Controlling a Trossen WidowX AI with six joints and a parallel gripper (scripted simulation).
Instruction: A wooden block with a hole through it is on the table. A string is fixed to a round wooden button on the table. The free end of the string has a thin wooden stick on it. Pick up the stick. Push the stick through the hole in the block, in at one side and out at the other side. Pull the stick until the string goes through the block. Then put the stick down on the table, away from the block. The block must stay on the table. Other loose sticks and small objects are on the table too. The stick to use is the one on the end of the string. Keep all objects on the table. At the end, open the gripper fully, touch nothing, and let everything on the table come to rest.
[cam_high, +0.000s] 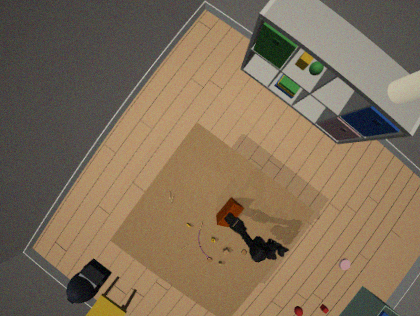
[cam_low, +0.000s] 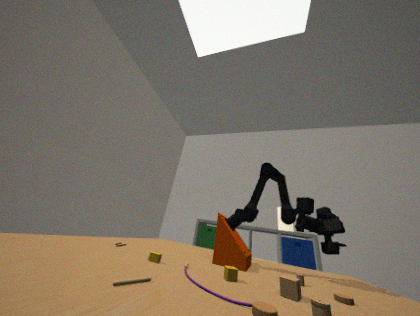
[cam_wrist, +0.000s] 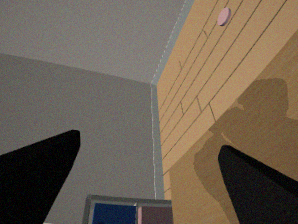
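Right now the wooden block is 360 mm ahead of my gripper tip, 270 mm to the right of it and 160 mm below it. The rest, counted from my gripper tip: yellow block 350 mm ahead, 420 mm to the right, 170 mm below; then loose stick 550 mm ahead, 560 mm to the right, 180 mm below.
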